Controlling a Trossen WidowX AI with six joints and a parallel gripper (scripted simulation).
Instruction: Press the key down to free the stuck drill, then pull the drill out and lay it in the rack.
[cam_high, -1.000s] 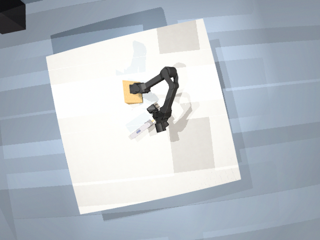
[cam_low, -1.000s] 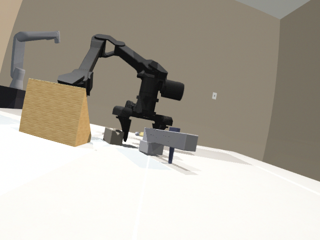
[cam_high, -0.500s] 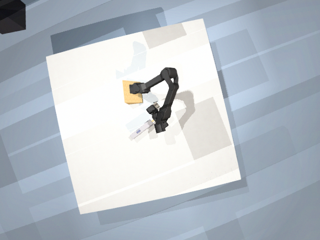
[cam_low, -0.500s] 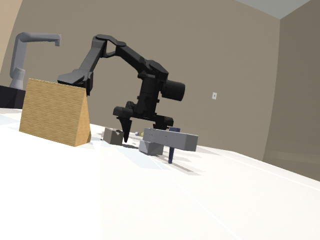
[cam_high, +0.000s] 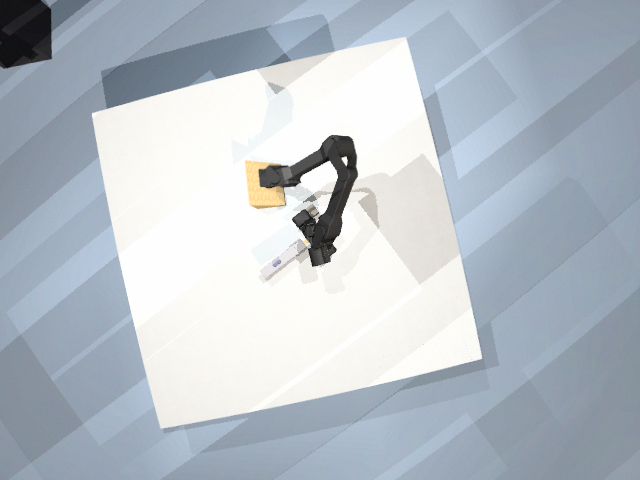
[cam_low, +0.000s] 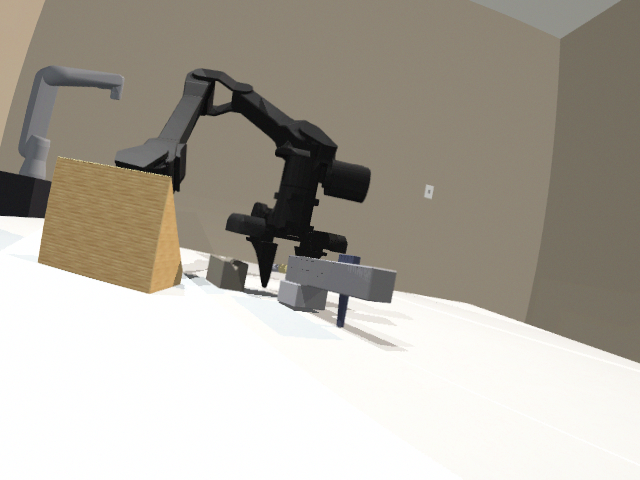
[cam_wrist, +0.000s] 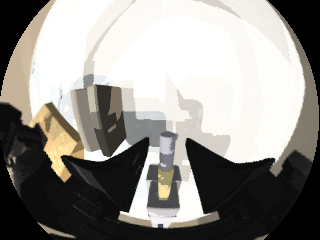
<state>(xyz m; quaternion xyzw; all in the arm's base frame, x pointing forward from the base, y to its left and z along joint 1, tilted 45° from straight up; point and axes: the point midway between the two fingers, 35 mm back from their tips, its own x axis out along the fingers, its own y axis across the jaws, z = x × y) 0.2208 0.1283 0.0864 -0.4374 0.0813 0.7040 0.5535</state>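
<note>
My gripper tip is now 4 cm below the drill, 3 cm to the left of it and 2 cm short of it. The rest, counted from my gripper tip: key: 15 cm to the right, 9 cm ahead, 4 cm above; rack block: 8 cm behind, 2 cm to the right, 1 cm above; grey housing: 12 cm to the right, 7 cm ahead, 4 cm above.
</note>
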